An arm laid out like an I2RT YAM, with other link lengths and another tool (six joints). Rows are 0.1 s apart.
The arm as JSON. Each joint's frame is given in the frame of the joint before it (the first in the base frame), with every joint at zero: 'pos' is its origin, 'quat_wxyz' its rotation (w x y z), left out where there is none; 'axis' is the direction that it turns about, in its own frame. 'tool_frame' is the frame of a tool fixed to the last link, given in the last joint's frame.
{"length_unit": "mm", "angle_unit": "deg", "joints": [
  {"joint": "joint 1", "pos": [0.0, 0.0, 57.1], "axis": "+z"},
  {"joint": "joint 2", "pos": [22.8, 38.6, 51.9], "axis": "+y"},
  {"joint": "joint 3", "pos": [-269.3, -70.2, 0.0], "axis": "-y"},
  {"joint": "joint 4", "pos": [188.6, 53.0, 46.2], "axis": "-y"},
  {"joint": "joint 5", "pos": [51.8, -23.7, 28.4], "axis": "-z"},
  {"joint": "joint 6", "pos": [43.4, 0.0, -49.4], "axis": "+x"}
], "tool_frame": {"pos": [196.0, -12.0, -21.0], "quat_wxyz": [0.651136, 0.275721, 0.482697, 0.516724]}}
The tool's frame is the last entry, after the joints.
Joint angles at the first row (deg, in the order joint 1, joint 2, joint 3, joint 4, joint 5, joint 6):
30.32 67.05 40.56 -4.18 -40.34 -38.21
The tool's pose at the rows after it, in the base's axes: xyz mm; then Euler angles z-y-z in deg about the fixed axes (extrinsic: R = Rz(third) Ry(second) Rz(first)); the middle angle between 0 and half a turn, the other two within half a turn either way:
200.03 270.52 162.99 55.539 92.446 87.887
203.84 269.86 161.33 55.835 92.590 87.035
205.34 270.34 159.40 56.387 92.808 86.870
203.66 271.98 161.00 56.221 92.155 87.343
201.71 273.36 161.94 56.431 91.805 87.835
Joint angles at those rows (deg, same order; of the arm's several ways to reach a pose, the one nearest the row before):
30.32 66.55 39.44 -1.84 -39.41 -36.81
30.32 66.99 39.38 -1.31 -38.67 -36.23
30.32 67.65 39.61 -1.30 -38.56 -35.97
30.32 67.50 39.14 -0.35 -39.20 -35.76
30.32 67.52 39.11 -0.18 -39.82 -35.60

